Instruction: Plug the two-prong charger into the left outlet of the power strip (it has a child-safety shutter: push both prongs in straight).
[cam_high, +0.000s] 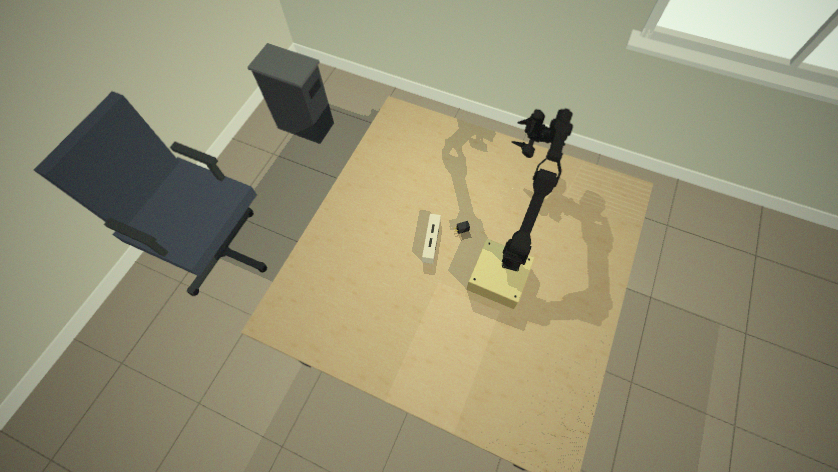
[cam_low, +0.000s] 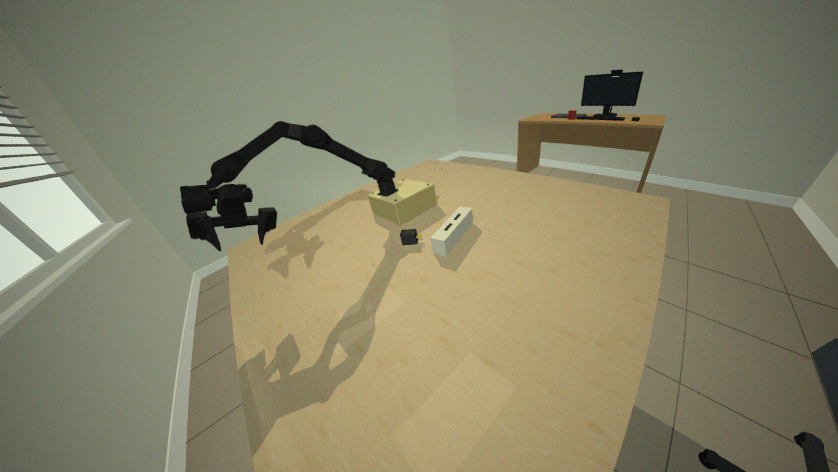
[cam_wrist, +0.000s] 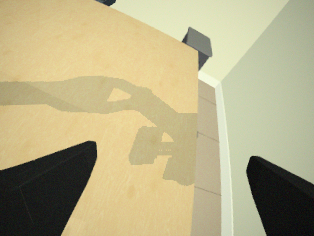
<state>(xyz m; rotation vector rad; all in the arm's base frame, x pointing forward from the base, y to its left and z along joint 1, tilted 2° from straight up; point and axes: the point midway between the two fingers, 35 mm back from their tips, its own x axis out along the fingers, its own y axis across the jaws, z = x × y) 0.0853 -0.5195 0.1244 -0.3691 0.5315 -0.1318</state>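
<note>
The two-prong charger is 400 mm to the left of my gripper tip, 180 mm below it and 120 mm ahead of it.
</note>
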